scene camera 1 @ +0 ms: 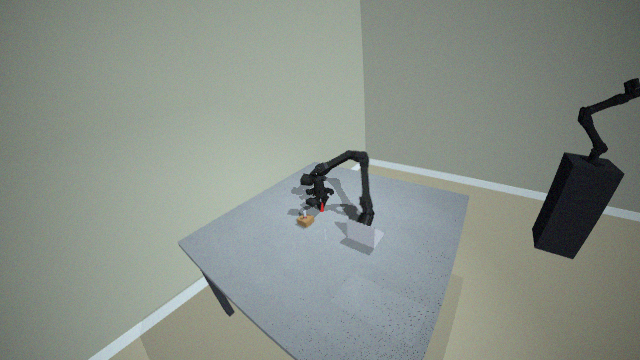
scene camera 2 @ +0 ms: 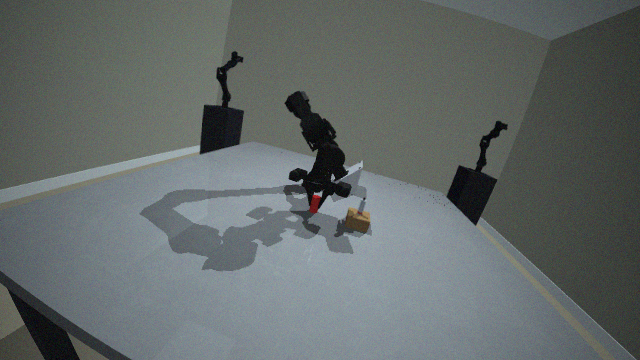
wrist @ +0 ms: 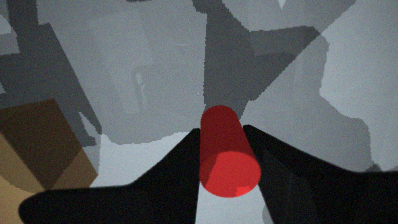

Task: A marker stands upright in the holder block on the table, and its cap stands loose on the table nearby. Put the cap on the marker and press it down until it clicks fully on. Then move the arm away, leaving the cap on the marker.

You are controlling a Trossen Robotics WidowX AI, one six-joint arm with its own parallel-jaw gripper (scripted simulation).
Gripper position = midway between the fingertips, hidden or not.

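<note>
You'd see the gripper (scene camera 2: 314, 207) here, and it's visible in the wrist view (wrist: 221, 133) as well. There's a red cap (wrist: 228, 168) too.
</note>
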